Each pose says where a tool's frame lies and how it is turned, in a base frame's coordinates. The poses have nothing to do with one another.
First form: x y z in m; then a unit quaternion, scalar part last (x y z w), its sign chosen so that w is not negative.
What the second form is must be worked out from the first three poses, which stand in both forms.
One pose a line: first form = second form
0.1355, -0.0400, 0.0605, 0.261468, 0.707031, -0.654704, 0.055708 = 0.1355, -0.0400, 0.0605, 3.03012, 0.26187, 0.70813, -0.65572
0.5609, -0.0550, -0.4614, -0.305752, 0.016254, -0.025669, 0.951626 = 0.5609, -0.0550, -0.4614, 0.62462, -0.99510, 0.05290, -0.08354
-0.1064, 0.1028, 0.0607, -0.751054, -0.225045, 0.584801, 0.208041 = -0.1064, 0.1028, 0.0607, 2.72245, -0.76785, -0.23008, 0.59788
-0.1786, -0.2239, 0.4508, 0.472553, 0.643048, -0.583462, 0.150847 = -0.1786, -0.2239, 0.4508, 2.83874, 0.47802, 0.65049, -0.59022
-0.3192, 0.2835, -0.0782, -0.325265, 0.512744, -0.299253, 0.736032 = -0.3192, 0.2835, -0.0782, 1.48721, -0.48049, 0.75744, -0.44206
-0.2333, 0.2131, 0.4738, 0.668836, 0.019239, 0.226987, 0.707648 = -0.2333, 0.2131, 0.4738, 1.56927, 0.94660, 0.02723, 0.32125
